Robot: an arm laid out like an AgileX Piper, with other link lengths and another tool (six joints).
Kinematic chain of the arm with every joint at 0, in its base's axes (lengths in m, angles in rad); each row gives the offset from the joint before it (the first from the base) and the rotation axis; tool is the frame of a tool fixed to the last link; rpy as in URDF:
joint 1: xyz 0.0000 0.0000 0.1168 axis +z
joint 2: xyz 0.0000 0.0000 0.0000 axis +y
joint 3: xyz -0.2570 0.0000 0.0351 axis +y
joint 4: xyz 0.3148 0.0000 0.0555 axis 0.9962 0 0.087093
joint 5: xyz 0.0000 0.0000 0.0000 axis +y
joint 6: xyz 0.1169 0.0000 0.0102 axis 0.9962 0 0.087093
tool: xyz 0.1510 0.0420 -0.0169 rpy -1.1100 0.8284 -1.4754
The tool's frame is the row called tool.
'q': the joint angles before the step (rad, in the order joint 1, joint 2, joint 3, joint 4, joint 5, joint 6). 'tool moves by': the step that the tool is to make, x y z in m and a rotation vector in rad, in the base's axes. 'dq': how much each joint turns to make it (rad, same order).
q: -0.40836, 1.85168, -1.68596, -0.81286, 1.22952, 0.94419
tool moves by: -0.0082, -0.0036, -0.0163, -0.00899, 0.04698, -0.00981
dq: -0.00012, 0.01671, 0.03084, -0.03082, 0.00372, 0.01513
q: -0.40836, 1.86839, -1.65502, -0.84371, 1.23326, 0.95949
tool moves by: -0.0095, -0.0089, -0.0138, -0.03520, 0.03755, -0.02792
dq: -0.00009, 0.01976, 0.03512, -0.05937, 0.00454, 0.05153
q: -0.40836, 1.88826, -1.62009, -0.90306, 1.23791, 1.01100
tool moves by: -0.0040, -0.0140, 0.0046, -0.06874, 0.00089, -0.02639
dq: 0.00009, 0.00802, 0.01447, -0.07861, 0.00206, 0.06558
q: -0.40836, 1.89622, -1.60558, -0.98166, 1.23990, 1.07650
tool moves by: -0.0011, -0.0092, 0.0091, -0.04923, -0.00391, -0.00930
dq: -0.00004, 0.00020, 0.00131, -0.05126, 0.00198, 0.03214
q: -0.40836, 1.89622, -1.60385, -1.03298, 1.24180, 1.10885
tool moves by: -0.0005, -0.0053, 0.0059, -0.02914, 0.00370, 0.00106
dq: -0.00014, -0.00009, 0.00023, -0.03111, -0.00019, 0.01003
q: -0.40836, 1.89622, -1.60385, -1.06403, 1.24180, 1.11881
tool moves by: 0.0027, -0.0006, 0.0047, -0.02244, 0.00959, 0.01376
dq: 0.00863, 0.00024, -0.00027, -0.02492, -0.00003, -0.00005
